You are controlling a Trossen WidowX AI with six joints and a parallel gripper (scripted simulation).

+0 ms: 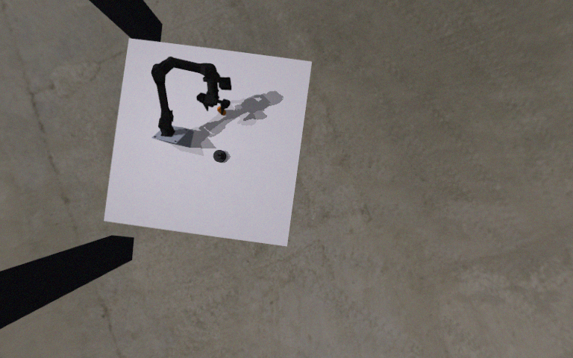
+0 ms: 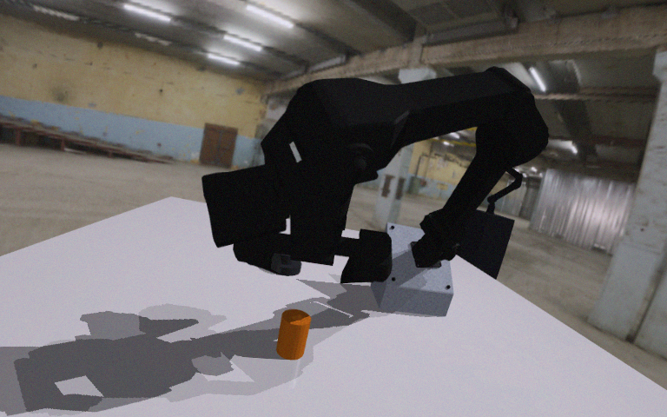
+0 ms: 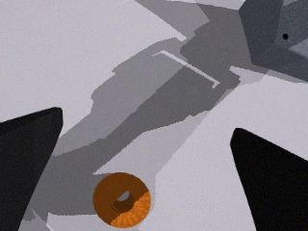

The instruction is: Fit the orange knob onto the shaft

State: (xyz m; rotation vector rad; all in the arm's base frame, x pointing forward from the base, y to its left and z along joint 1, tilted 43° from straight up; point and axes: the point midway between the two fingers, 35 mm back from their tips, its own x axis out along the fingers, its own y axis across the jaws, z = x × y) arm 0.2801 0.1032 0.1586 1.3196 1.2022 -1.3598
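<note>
The orange knob is 80 mm below my gripper tip, 40 mm to the left of it and 20 mm ahead of it. From my gripper tip the other things lie so: dark round pedestal: 260 mm to the right, 80 mm below, 20 mm ahead.
</note>
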